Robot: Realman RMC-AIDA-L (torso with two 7-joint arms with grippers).
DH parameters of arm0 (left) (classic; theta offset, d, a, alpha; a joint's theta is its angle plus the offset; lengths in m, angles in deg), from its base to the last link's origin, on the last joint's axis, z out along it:
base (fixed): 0 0 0 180
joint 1: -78.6 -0.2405 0 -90
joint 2: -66.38 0 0 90
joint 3: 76.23 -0.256 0 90
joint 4: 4.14 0 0 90
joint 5: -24.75 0.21 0 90
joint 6: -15.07 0 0 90
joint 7: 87.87 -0.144 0 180
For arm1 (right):
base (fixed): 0 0 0 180
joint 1: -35.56 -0.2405 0 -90
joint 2: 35.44 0 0 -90
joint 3: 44.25 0.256 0 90
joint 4: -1.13 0 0 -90
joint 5: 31.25 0.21 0 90
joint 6: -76.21 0 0 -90
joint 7: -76.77 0.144 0 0
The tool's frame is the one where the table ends.
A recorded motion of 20 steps. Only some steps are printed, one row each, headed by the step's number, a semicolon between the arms.
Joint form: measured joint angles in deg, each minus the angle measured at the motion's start. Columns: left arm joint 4, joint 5, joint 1, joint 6, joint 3, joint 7, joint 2; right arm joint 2, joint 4, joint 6, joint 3, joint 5, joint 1, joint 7.
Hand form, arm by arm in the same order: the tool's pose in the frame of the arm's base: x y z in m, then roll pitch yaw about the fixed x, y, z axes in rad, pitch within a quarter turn. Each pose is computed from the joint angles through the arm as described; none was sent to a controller.
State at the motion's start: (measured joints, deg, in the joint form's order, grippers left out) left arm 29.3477 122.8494 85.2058 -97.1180 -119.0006 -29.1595 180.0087; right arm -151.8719 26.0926 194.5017 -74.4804 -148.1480 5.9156 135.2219
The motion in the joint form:
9: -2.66 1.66 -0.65 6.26 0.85 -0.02 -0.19; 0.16 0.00 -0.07 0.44 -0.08 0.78 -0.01
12: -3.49 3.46 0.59 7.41 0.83 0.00 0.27; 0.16 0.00 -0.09 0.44 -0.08 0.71 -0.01
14: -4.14 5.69 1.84 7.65 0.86 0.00 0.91; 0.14 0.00 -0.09 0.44 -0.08 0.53 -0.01
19: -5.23 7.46 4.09 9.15 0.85 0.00 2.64; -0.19 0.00 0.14 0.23 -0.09 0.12 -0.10
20: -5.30 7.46 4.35 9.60 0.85 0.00 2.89; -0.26 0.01 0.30 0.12 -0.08 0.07 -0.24
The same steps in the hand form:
9: -0.3467 0.1834 0.0379 -2.8882 -0.7445 0.3599; 0.2527 0.2557 0.0151 3.0417 0.8293 -0.2057
12: -0.3451 0.1879 0.0295 -2.9190 -0.7259 0.3812; 0.2524 0.2561 0.0151 3.0420 0.8291 -0.2044
14: -0.3411 0.1905 0.0203 -2.9654 -0.7098 0.3989; 0.2516 0.2568 0.0150 3.0416 0.8293 -0.2015
19: -0.3313 0.1995 0.0031 -3.0079 -0.7064 0.4133; 0.2483 0.2573 0.0129 3.0303 0.8337 -0.1977
20: -0.3302 0.2013 0.0011 -3.0060 -0.7065 0.4130; 0.2476 0.2570 0.0125 3.0276 0.8353 -0.1946

